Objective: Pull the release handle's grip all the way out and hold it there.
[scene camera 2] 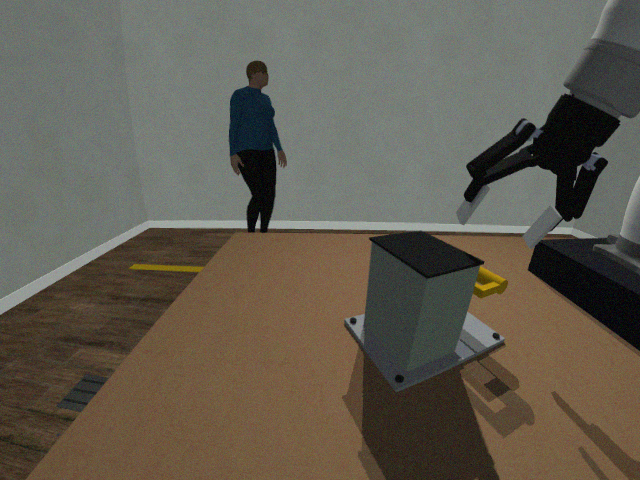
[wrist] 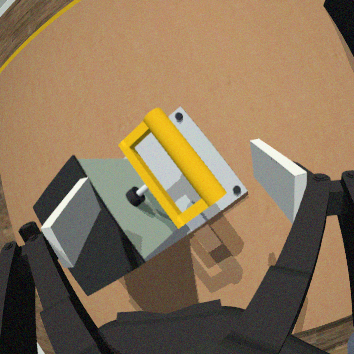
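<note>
The release handle's yellow grip (scene camera 2: 493, 280) (wrist: 186, 156) is a rectangular loop with a thick round bar. It stands out from one side of a grey-green box (scene camera 2: 444, 315) (wrist: 112, 187) with a black top. In the wrist view a short pale rod comes out of a black collar (wrist: 134, 196) on the box, toward the grip. The box stands on a light grey bolted plate (scene camera 2: 481, 330) (wrist: 206, 150). My gripper (scene camera 2: 503, 221) (wrist: 170, 176) is open and empty, above the grip and apart from it. In the scene view the box hides part of the grip.
The plate lies on a brown table top (scene camera 2: 268, 330) (wrist: 115, 65). A black block (scene camera 2: 584, 279) under the arm's base stands at the right. A person (scene camera 2: 253, 124) in a blue top stands beyond the table, by the back wall. Yellow tape (scene camera 2: 165, 268) marks the floor at the left.
</note>
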